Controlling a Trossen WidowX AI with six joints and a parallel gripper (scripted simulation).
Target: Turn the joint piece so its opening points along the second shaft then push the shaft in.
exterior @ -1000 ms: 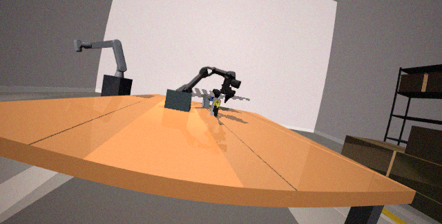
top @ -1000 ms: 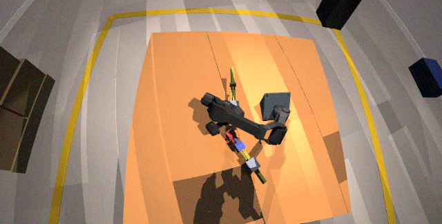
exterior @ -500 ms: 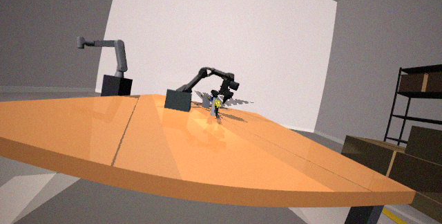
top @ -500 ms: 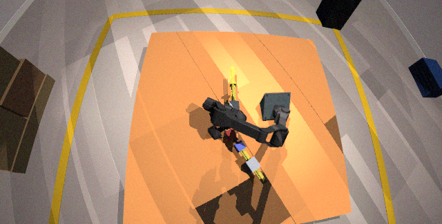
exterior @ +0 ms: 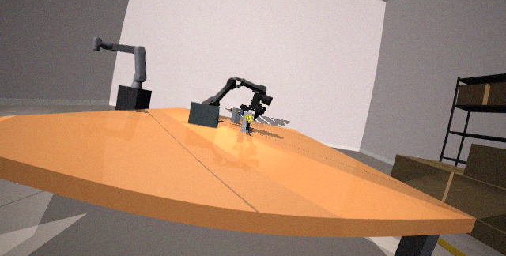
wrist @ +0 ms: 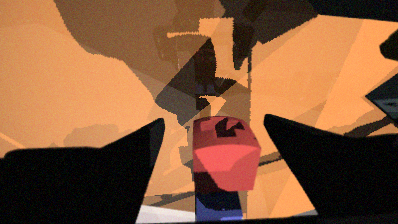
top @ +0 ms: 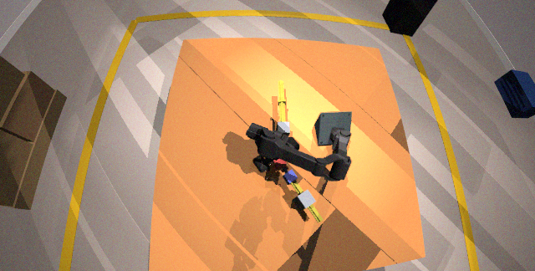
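Right now my gripper tip is 1 cm past the joint piece, 1 cm to the right of it and 3 cm below it.
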